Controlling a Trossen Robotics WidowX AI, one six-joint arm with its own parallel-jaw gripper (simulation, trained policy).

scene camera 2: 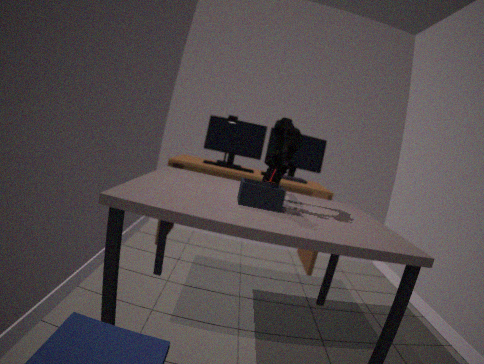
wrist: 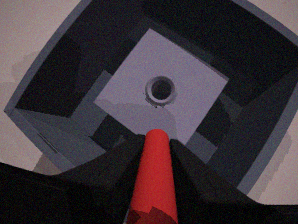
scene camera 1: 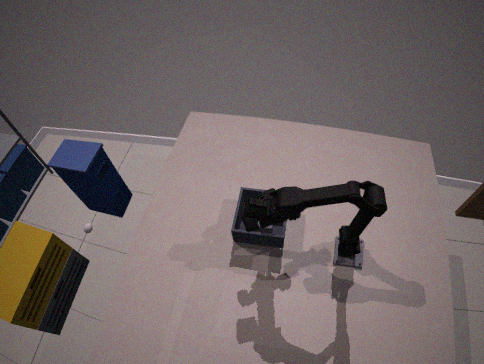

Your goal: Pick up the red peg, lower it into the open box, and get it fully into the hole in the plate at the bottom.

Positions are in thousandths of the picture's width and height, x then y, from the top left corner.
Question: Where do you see a dark blue-grey box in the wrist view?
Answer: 183,484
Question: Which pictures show the dark blue-grey box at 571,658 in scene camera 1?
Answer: Scene camera 2, the wrist view and scene camera 1: all of them.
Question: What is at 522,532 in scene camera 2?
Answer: A dark blue-grey box.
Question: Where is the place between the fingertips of my gripper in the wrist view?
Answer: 525,645
